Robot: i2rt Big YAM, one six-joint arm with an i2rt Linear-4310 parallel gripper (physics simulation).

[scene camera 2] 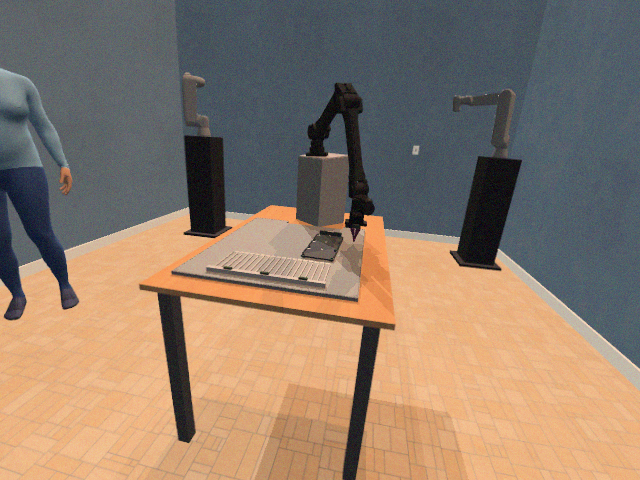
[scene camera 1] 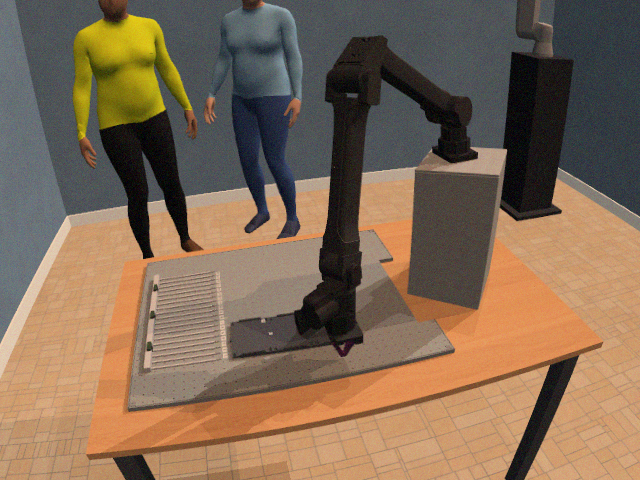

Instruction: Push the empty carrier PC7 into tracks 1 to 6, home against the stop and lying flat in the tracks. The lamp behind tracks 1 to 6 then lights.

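Pixels of known places: gripper, fingertip midpoint: [scene camera 2: 353, 241] [scene camera 1: 343, 356]; arm's base, link origin: [scene camera 2: 317, 155] [scene camera 1: 454, 155].
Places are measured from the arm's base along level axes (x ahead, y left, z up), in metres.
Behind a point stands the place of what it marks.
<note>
The dark flat carrier [scene camera 1: 283, 336] @[x 0.525, y 0.158, z -0.368 m] [scene camera 2: 323, 248] @[x 0.543, y 0.143, z -0.368 m] lies on the grey board, its left end in scene camera 1 close to the mouth of the tracks and outside them. Its label is unreadable. The row of pale tracks [scene camera 1: 186, 329] [scene camera 2: 276, 267] stands at the board's left; the track numbers are too small to read. A pale stop bar [scene camera 1: 150, 330] @[x 0.875, y 0.053, z -0.363 m] [scene camera 2: 242, 273] @[x 0.881, y -0.089, z -0.369 m] at their far end bears three small dark green lamps, none visibly lit. My gripper [scene camera 1: 343, 352] @[x 0.400, y 0.270, z -0.367 m] [scene camera 2: 354, 238] @[x 0.400, y 0.270, z -0.367 m] is shut and empty, fingers down, beside the carrier's end away from the tracks; whether it touches the board is unclear.
The grey perforated board [scene camera 1: 299, 379] @[x 0.516, y 0.307, z -0.379 m] [scene camera 2: 253, 232] @[x 0.403, y -0.235, z -0.379 m] lies on the wooden table [scene camera 1: 516, 320] @[x -0.100, y 0.271, z -0.392 m] [scene camera 2: 379, 304] @[x 0.922, y 0.379, z -0.392 m]. My arm stands on a grey pedestal [scene camera 1: 452, 232] @[x 0.059, y 0.125, z -0.164 m] [scene camera 2: 321, 191] @[x 0.137, y 0.059, z -0.185 m] at the table's right in scene camera 1. Two people stand behind the table in that view.
</note>
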